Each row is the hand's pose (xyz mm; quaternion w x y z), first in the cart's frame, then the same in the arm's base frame.
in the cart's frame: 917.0 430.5 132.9 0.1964 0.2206 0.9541 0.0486
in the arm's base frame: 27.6 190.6 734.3 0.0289 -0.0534 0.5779 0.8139
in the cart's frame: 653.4 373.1 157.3 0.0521 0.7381 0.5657 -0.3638
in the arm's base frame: -131.3 118.4 527.1 0.3326 -0.3142 -0.8407 -0.2897
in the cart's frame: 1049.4 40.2 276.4 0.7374 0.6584 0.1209 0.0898
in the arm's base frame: 390.8 208.1 493.0 0.0691 -0.8752 -0.1559 -0.4528
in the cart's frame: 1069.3 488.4 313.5 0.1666 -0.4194 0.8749 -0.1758
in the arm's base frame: 180.2 45.7 856.2 0.5477 -0.4012 0.4829 0.5531
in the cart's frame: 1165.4 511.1 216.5 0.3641 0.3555 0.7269 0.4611
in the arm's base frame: 203.7 152.5 941.0 0.1326 -0.1850 -0.1725 -0.9583
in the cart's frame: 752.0 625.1 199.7 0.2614 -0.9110 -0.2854 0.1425
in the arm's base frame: -175.6 29.4 782.3 0.7439 -0.2591 -0.6032 -0.1250
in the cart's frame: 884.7 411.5 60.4 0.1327 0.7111 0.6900 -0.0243
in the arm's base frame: -14.2 254.8 706.1 0.3681 -0.2828 -0.6481 -0.6037
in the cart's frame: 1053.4 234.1 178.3 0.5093 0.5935 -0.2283 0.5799
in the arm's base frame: 252.8 241.7 657.5 0.3537 -0.7408 0.4068 -0.4008
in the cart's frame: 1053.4 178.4 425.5 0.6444 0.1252 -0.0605 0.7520
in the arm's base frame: 376.6 30.8 591.4 0.0261 0.4927 -0.6053 0.6246
